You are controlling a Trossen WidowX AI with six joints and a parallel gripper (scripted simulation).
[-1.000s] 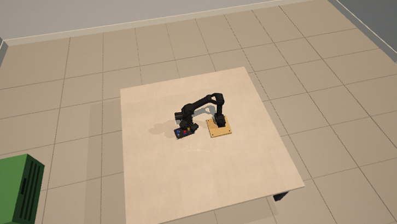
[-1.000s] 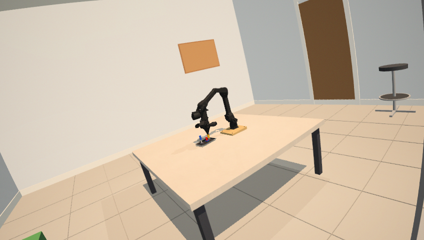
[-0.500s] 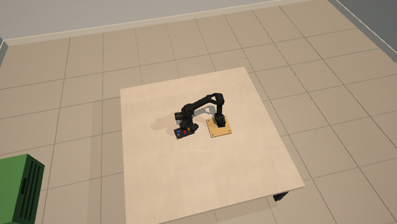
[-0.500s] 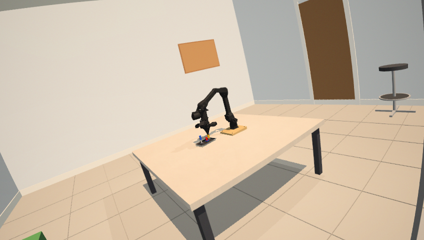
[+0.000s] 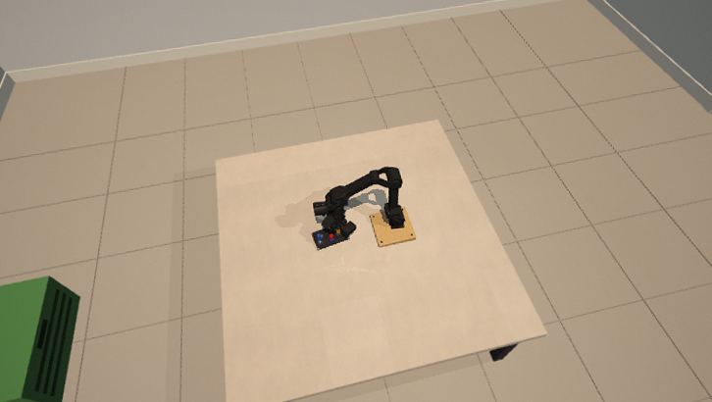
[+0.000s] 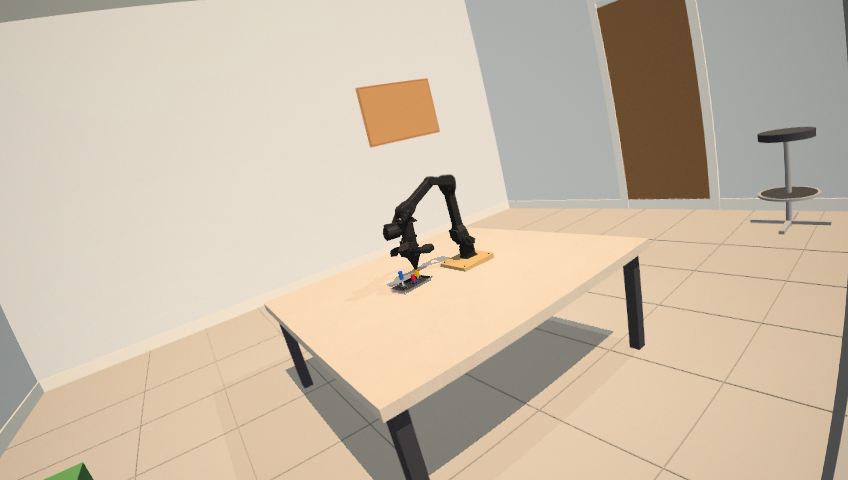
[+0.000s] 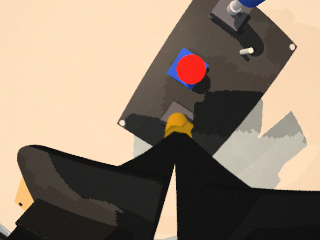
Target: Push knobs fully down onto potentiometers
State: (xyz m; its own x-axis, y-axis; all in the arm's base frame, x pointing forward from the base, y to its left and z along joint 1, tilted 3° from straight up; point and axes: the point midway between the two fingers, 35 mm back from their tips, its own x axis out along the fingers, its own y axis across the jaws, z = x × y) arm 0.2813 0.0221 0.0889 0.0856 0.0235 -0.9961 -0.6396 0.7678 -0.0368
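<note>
My gripper tip is 10 mm above the yellow knob. The rest, counted from my gripper tip: blue knob (90 mm ahead, 40 mm to the left, 10 mm above).
</note>
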